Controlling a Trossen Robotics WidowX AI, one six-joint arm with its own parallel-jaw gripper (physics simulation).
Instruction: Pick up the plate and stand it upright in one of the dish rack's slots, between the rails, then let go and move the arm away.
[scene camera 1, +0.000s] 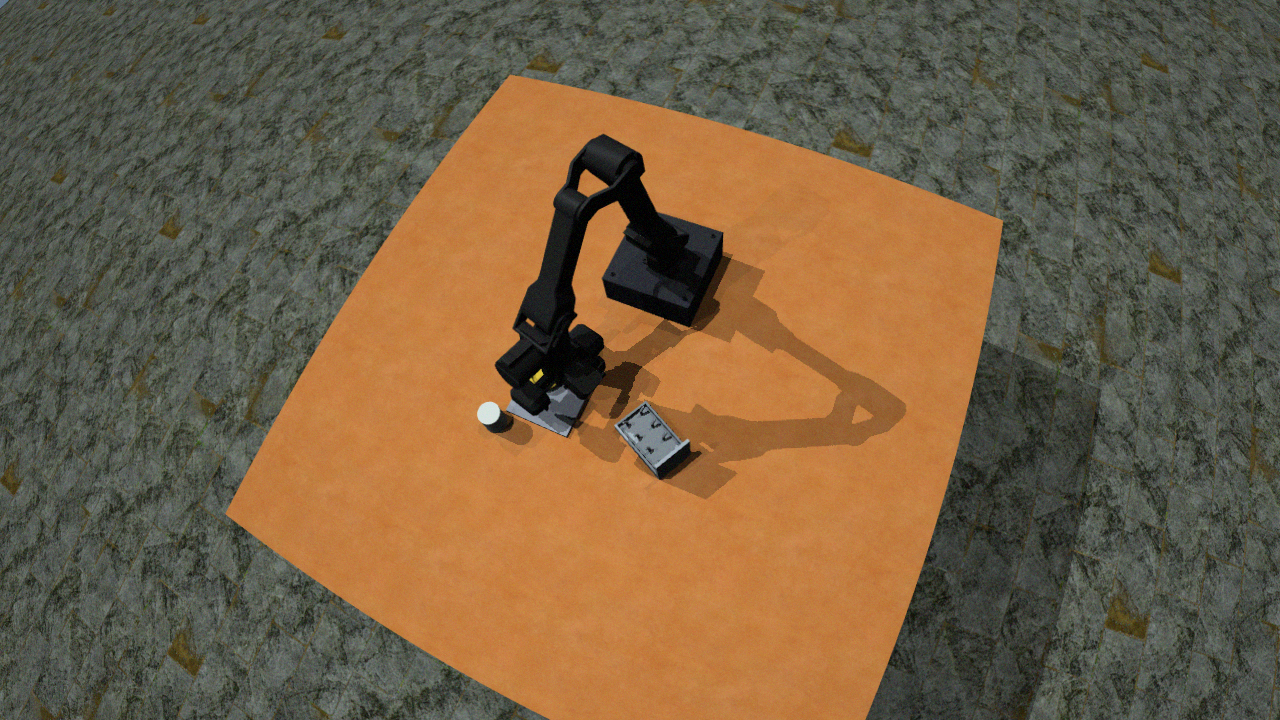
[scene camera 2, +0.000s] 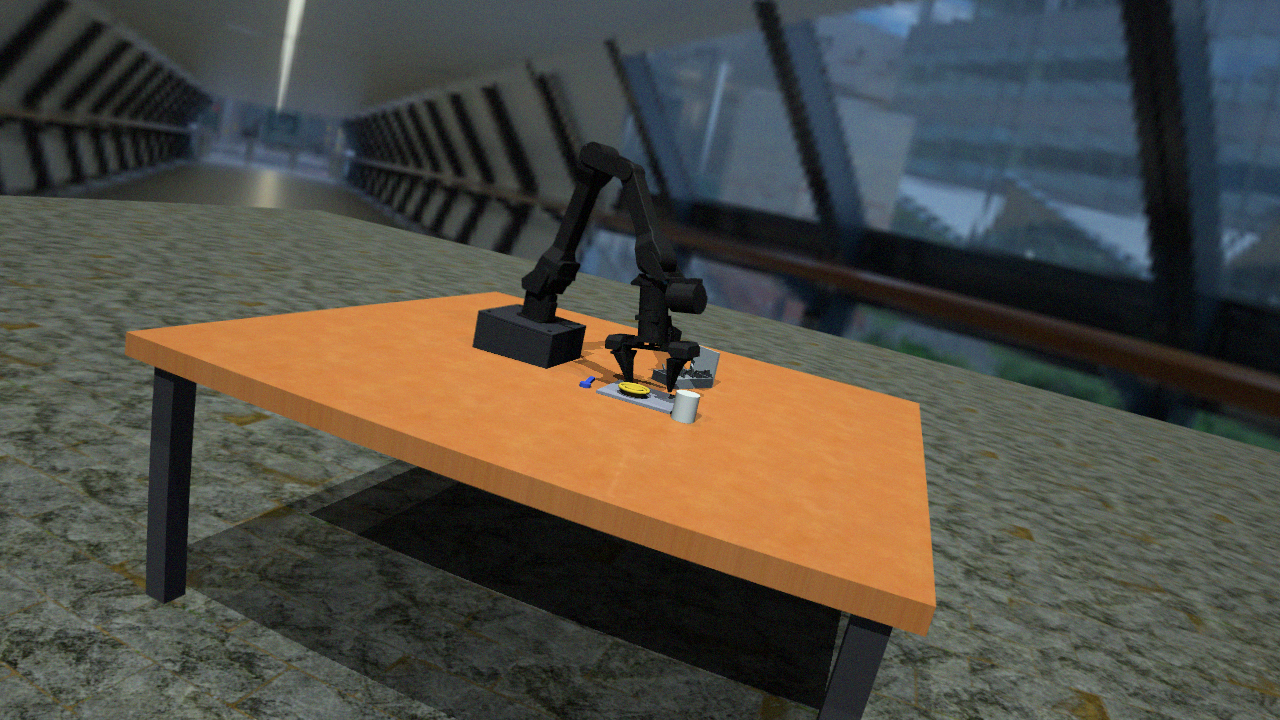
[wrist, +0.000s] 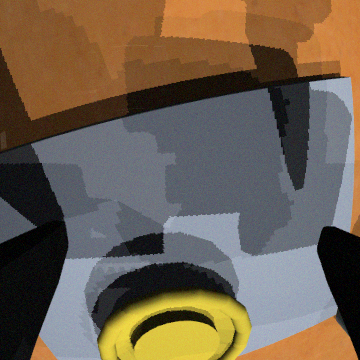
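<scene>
The yellow plate (scene camera 1: 537, 376) (scene camera 2: 634, 389) (wrist: 175, 345) is small and round, and lies flat on a thin grey board (scene camera 1: 562, 422) (scene camera 2: 650, 403) (wrist: 205, 185). The arm partly hides it in scene camera 1, and the wrist view cuts off its lower part. My gripper (scene camera 1: 556, 394) (scene camera 2: 649, 385) (wrist: 197, 239) is open and empty, pointing down low over the board, with its fingers wide to either side of the plate in the wrist view. The grey dish rack (scene camera 1: 674, 457) (scene camera 2: 706, 366) has short dark pegs and a raised end panel. It stands apart from the board, and no plate shows in it.
A white-topped cylinder (scene camera 1: 488, 415) (scene camera 2: 685, 407) stands close beside the board's corner, near one finger. A small blue object (scene camera 2: 587, 382) lies on the orange table (scene camera 1: 501, 555) (scene camera 2: 787, 465) beyond the board's other end. The arm's dark base block (scene camera 1: 640, 291) (scene camera 2: 523, 340) stands behind.
</scene>
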